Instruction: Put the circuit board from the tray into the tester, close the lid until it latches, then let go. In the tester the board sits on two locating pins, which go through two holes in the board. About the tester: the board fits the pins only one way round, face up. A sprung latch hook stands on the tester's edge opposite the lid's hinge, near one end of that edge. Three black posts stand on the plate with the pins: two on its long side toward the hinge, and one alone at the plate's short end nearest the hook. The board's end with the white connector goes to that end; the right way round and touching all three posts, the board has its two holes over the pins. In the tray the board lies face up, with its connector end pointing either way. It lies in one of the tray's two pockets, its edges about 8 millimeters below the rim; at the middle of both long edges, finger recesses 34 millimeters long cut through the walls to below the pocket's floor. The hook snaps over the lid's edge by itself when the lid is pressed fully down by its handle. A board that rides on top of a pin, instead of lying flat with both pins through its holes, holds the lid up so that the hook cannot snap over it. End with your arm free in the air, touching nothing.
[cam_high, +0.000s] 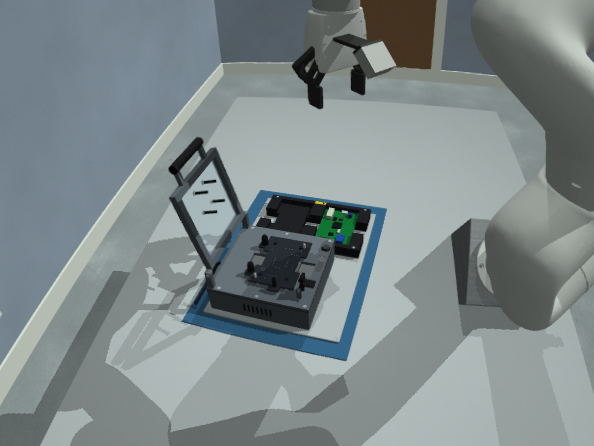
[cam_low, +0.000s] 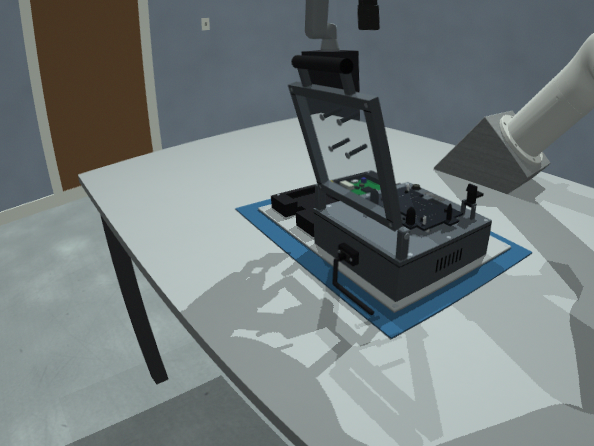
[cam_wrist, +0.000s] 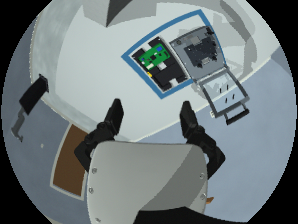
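Right now the green circuit board is 29 cm below my hand. Also, from my hand: pin plate 11 cm ahead, 15 cm to the left, 24 cm below; lid 22 cm ahead, 12 cm to the left, 13 cm below; latch hook 5 cm ahead, 22 cm to the left, 23 cm below.
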